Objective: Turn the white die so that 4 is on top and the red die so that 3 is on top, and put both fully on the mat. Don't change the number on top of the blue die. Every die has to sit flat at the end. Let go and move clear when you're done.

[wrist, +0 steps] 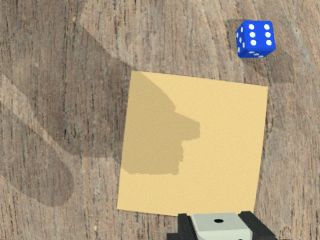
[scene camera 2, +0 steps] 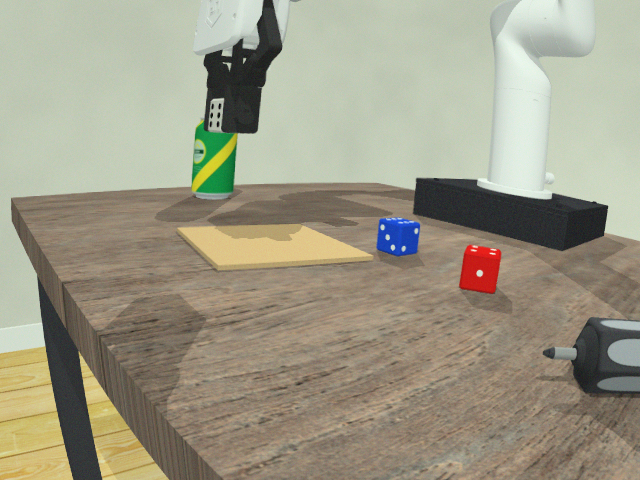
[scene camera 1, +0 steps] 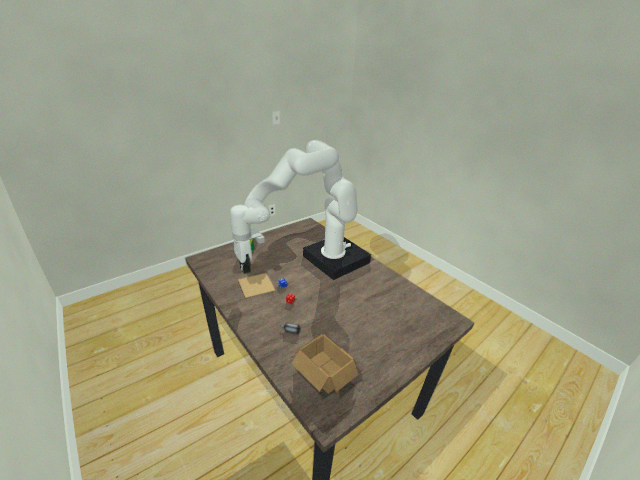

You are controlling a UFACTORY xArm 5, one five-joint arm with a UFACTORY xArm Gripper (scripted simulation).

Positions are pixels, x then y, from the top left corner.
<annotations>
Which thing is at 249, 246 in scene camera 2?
A tan mat.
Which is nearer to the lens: the blue die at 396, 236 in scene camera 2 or the red die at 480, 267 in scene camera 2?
The red die.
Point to a cardboard box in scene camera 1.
At 324, 352
</annotations>
